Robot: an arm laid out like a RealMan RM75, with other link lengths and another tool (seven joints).
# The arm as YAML. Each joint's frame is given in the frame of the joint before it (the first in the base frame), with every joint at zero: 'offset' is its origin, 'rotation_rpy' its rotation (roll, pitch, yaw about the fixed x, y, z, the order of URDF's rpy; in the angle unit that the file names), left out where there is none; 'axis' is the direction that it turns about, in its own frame. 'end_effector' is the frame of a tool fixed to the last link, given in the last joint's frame.
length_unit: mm
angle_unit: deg
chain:
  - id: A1
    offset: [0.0, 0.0, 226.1]
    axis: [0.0, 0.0, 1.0]
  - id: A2
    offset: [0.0, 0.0, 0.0]
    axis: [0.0, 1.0, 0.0]
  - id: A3
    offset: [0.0, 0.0, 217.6]
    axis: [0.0, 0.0, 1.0]
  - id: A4
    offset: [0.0, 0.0, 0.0]
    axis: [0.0, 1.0, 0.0]
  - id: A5
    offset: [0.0, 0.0, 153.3]
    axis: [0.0, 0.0, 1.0]
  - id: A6
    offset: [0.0, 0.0, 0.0]
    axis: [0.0, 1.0, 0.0]
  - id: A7
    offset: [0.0, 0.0, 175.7]
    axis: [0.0, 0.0, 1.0]
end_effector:
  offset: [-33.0, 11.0, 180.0]
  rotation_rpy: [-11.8, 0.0, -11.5]
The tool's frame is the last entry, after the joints.
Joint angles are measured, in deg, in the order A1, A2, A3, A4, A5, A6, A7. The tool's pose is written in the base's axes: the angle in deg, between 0 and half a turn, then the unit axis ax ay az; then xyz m. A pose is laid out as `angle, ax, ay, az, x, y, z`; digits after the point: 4 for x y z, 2 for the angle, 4 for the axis.
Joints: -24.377, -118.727, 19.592, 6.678, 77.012, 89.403, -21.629
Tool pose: 129.83, -0.8461, -0.1400, -0.5143, -0.1475, 0.4593, -0.0009
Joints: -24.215, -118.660, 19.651, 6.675, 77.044, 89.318, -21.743
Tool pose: 129.83, -0.8464, -0.1421, -0.5132, -0.1493, 0.4590, -0.0013
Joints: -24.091, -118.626, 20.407, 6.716, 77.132, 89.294, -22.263
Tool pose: 130.70, -0.8470, -0.1443, -0.5117, -0.1483, 0.4570, -0.0058
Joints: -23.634, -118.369, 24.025, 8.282, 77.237, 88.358, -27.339
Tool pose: 135.03, -0.8453, -0.1660, -0.5079, -0.1467, 0.4505, -0.0231
